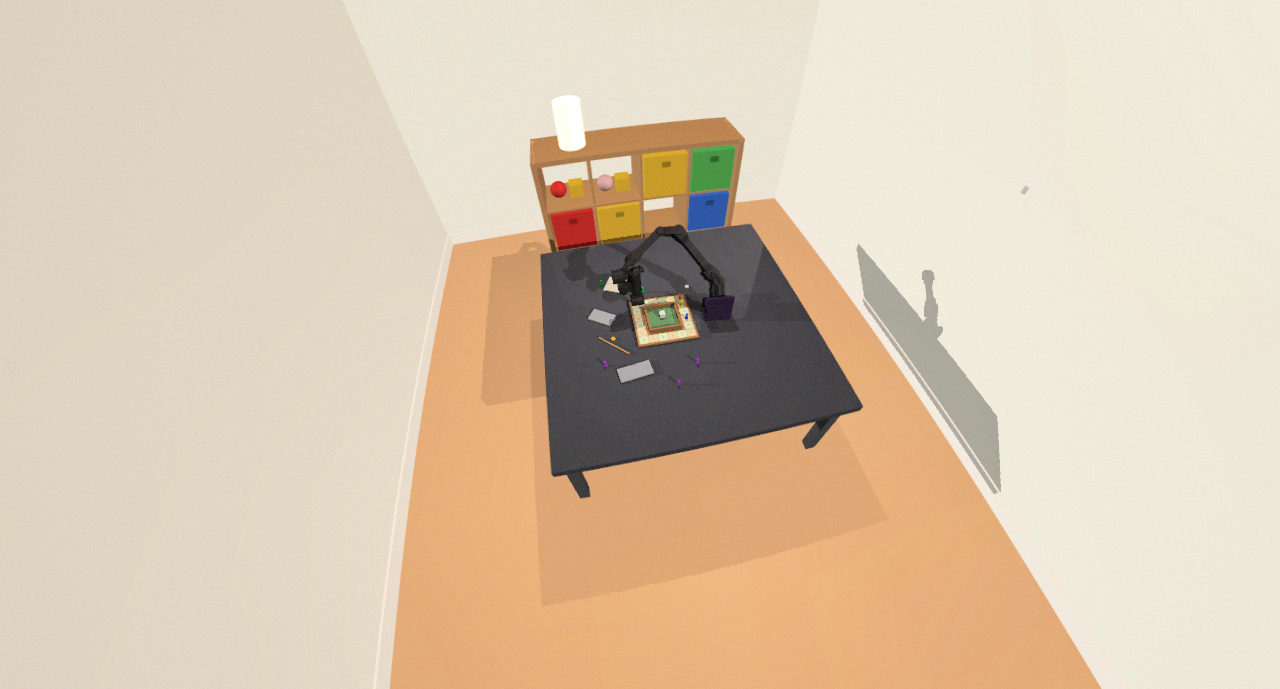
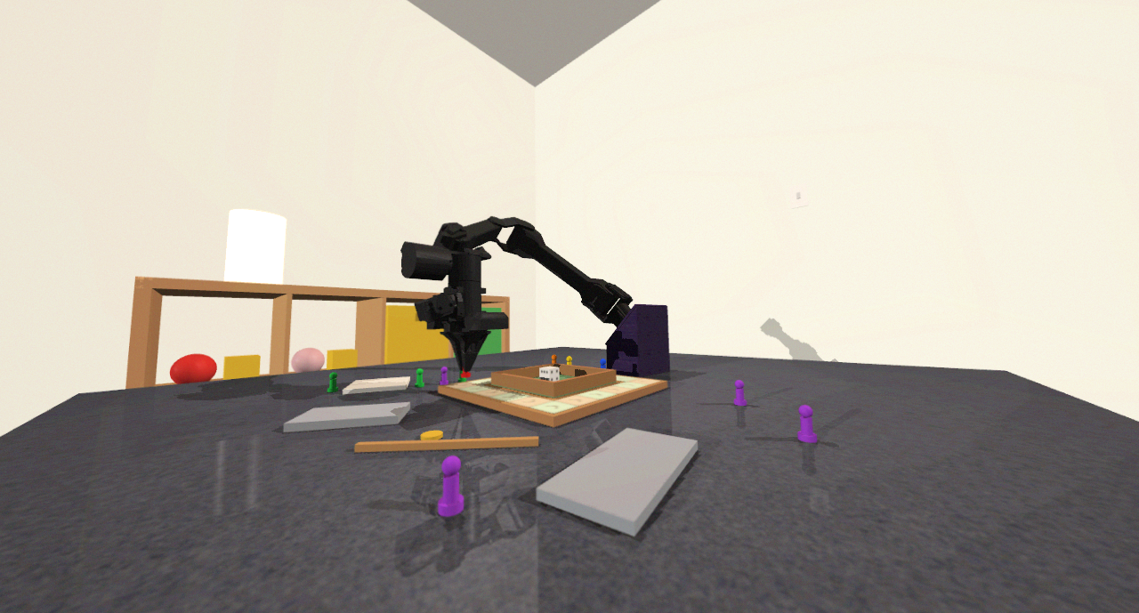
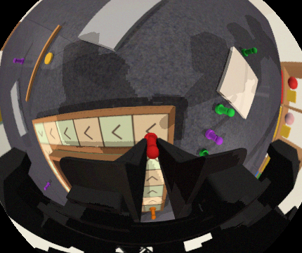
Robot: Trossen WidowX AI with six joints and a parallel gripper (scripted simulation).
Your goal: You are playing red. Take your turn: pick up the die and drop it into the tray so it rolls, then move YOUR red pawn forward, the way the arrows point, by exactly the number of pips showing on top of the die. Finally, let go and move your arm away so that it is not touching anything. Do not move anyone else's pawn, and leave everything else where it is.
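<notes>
Now: gripper tip 220 mm to the right of the wooden stick, 150 mm short of it and 30 mm above it. The rest, counted from my gripper tip: white die (110 mm behind, 100 mm to the left, 10 mm below); green-floored tray (110 mm to the left, 110 mm behind, 30 mm below); red pawn (10 mm above).
</notes>
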